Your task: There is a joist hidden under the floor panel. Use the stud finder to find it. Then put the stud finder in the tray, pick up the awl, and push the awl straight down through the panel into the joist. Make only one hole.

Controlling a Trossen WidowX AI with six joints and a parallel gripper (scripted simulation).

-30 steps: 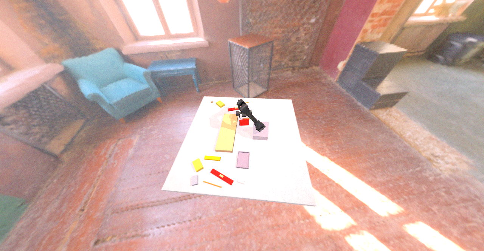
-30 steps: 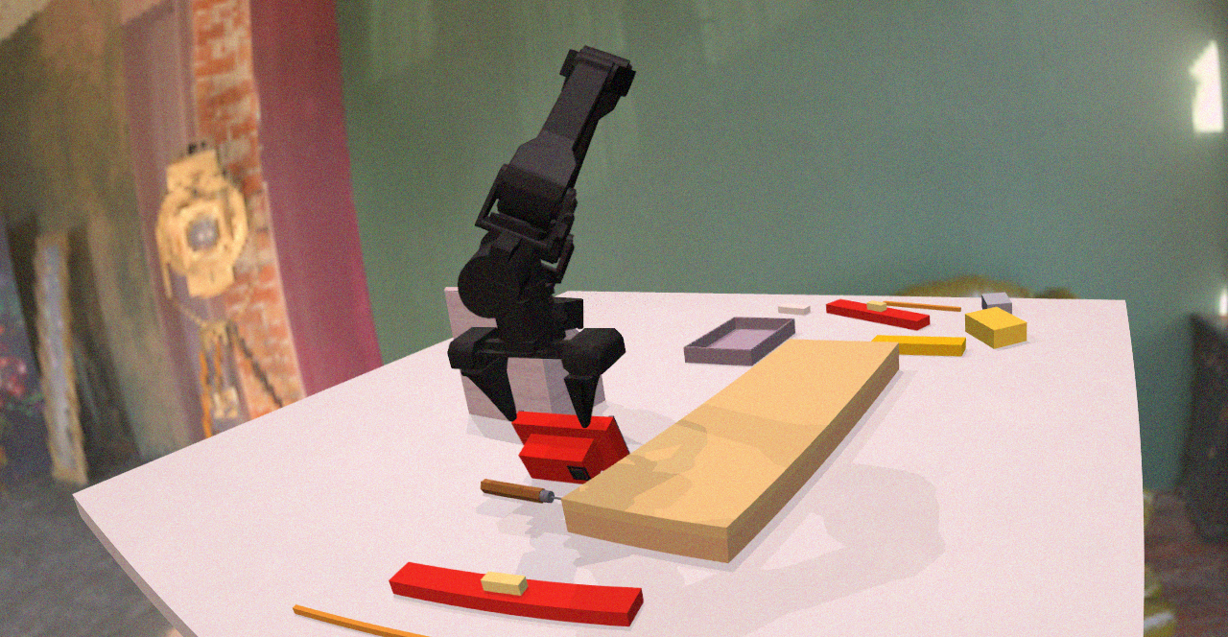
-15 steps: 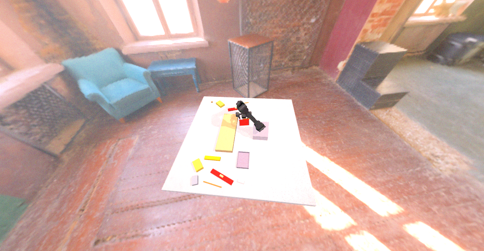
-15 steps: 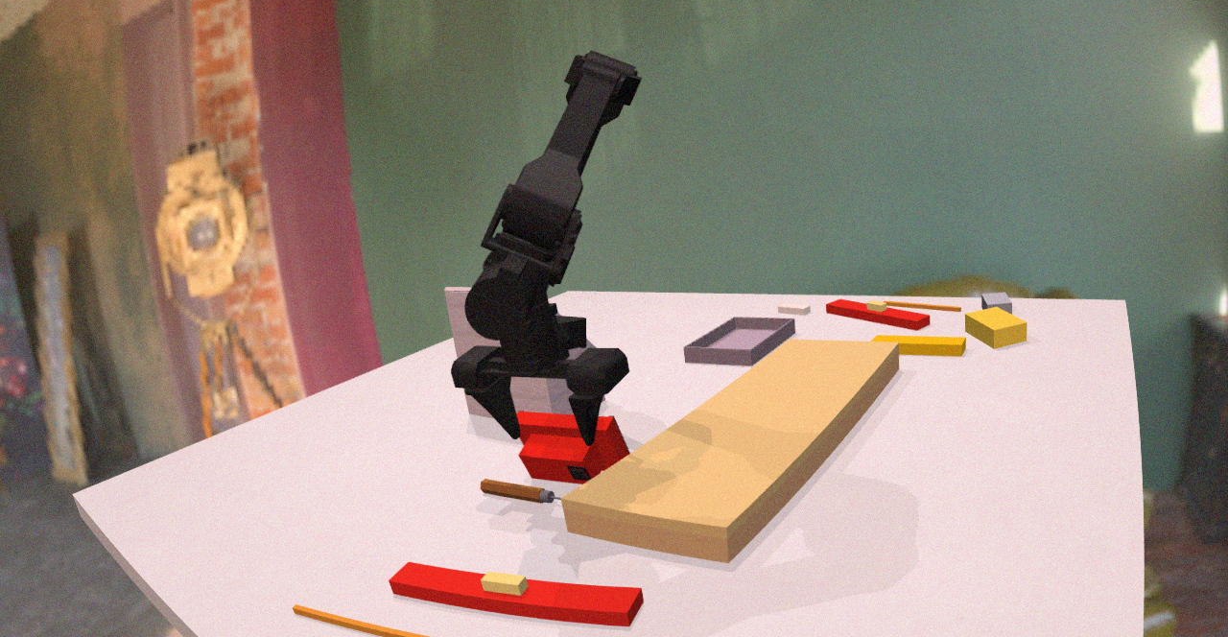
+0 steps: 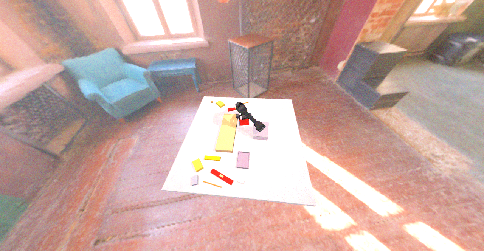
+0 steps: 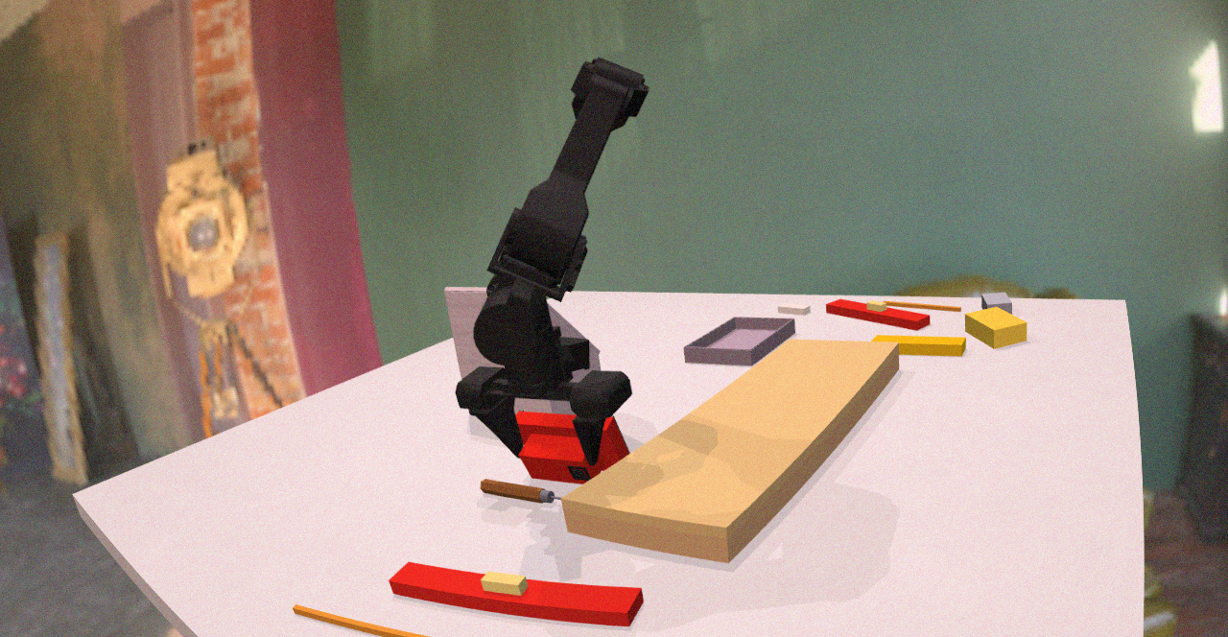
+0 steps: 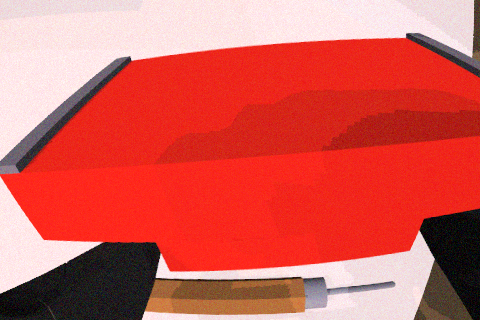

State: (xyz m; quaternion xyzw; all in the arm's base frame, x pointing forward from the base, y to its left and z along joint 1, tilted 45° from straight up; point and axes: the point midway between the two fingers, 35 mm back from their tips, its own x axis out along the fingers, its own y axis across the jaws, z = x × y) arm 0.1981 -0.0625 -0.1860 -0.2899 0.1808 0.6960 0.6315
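Now: gripper tip 10 mm to the right of the red stud finder, 10 mm short of it and 10 mm above it. Round my gripper tip: awl 50 mm to the right, 20 mm below, 10 mm ahead; then grey tray 500 mm to the left, 40 mm behind, 20 mm below; then square light 30 mm ahead, 10 mm below.
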